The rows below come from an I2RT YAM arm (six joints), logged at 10 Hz.
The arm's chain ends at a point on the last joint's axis. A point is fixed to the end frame.
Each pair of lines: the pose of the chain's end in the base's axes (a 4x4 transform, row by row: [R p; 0 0 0 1], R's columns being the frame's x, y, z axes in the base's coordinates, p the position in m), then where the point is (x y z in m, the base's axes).
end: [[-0.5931 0.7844 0.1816 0.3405], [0.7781 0.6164 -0.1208 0.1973], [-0.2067 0.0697 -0.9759 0.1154], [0 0 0 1]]
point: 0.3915 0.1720 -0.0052
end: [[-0.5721 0.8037 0.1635 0.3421], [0.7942 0.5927 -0.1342 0.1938], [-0.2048 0.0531 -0.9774 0.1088], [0 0 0 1]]
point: 0.3905 0.1660 -0.0123
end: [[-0.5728 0.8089 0.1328 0.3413], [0.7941 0.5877 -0.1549 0.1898], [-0.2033 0.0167 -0.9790 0.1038], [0 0 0 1]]
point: 0.3858 0.1592 -0.0181
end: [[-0.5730 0.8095 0.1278 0.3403], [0.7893 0.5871 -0.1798 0.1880], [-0.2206 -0.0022 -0.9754 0.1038], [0 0 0 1]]
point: 0.3842 0.1543 -0.0175
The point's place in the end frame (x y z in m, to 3 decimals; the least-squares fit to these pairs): -0.025 0.016 0.130
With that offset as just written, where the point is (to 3 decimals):
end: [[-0.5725 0.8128 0.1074 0.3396], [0.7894 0.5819 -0.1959 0.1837], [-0.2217 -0.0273 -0.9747 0.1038], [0 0 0 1]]
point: 0.381 0.148 -0.018
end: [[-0.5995 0.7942 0.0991 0.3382], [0.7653 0.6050 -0.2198 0.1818], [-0.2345 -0.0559 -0.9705 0.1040], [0 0 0 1]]
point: 0.379 0.144 -0.017
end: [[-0.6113 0.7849 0.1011 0.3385], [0.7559 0.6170 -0.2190 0.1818], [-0.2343 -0.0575 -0.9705 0.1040], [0 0 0 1]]
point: 0.379 0.144 -0.017
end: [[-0.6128 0.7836 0.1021 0.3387], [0.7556 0.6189 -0.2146 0.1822], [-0.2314 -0.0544 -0.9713 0.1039], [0 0 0 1]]
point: 0.380 0.145 -0.017
